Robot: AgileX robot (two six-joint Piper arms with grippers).
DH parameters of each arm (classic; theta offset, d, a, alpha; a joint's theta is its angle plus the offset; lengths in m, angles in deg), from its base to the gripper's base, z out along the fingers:
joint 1: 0 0.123 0 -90
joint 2: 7.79 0 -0.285 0
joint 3: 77.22 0 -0.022 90
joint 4: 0 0.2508 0 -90
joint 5: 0 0 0.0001 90
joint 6: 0 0.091 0 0
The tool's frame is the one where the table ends.
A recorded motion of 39 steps. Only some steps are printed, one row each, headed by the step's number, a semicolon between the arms.
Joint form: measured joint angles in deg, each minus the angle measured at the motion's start. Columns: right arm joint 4, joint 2, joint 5, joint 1, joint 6, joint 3; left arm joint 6, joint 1, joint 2, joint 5, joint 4, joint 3.
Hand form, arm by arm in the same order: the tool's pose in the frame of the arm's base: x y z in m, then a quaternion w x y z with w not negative. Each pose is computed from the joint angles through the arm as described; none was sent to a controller.
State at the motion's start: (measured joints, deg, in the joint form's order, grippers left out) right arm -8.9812 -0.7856 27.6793 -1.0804 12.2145 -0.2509; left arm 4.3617 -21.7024 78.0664 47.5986 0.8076 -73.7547
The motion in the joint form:
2: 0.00 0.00 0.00 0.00 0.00 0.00; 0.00 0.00 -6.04 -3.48 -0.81 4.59
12: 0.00 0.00 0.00 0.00 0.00 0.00; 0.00 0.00 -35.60 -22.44 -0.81 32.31
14: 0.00 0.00 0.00 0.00 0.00 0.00; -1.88 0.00 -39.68 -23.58 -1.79 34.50
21: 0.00 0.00 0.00 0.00 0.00 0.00; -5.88 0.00 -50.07 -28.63 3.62 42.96
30: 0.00 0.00 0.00 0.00 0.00 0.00; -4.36 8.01 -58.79 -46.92 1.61 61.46
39: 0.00 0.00 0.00 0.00 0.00 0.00; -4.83 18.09 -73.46 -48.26 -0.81 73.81
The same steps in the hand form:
2: 0.0486 -0.0075 0.1728 0.56403 0.05879 0.82353 -0.01439; 0.2481 -0.0987 0.3739 0.40216 0.20599 0.88998 -0.06135
12: 0.0486 -0.0075 0.1728 0.56403 0.05879 0.82353 -0.01439; 0.1405 -0.0559 0.3485 0.55858 0.18604 0.80382 -0.08520
14: 0.0486 -0.0075 0.1728 0.56403 0.05879 0.82353 -0.01439; 0.1264 -0.0510 0.3477 0.57716 0.16544 0.79274 -0.10525
21: 0.0486 -0.0075 0.1728 0.56403 0.05879 0.82353 -0.01439; 0.0971 -0.0362 0.3278 0.62803 0.15523 0.75655 -0.09545
30: 0.0486 -0.0075 0.1728 0.56403 0.05879 0.82353 -0.01439; 0.0860 -0.0209 0.2616 0.68712 0.10120 0.71627 -0.06763
39: 0.0486 -0.0075 0.1728 0.56403 0.05879 0.82353 -0.01439; 0.0632 -0.0040 0.2091 0.71273 0.01922 0.70071 -0.02541

